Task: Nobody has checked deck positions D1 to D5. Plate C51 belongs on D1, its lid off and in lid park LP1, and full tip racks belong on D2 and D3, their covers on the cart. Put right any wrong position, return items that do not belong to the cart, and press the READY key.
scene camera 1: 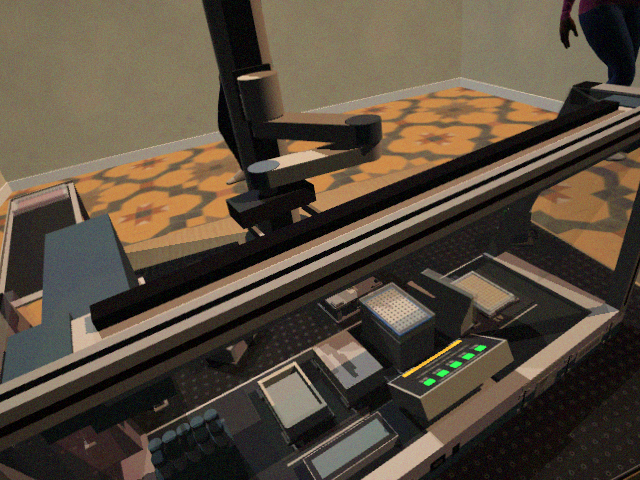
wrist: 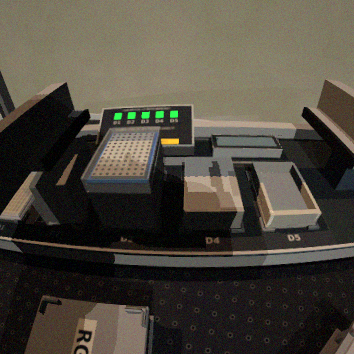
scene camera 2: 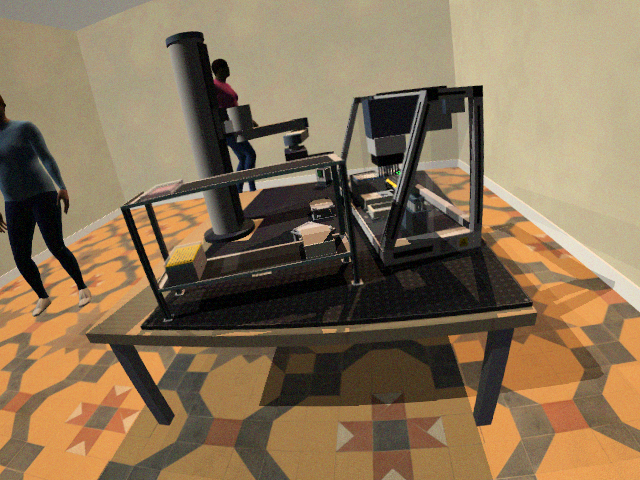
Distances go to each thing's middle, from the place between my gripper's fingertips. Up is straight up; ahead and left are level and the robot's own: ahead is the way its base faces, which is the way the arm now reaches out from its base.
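Reservoir (wrist: 283,198): 17 cm ahead of my hand, 12 cm to the right of it, and 21 cm below it.
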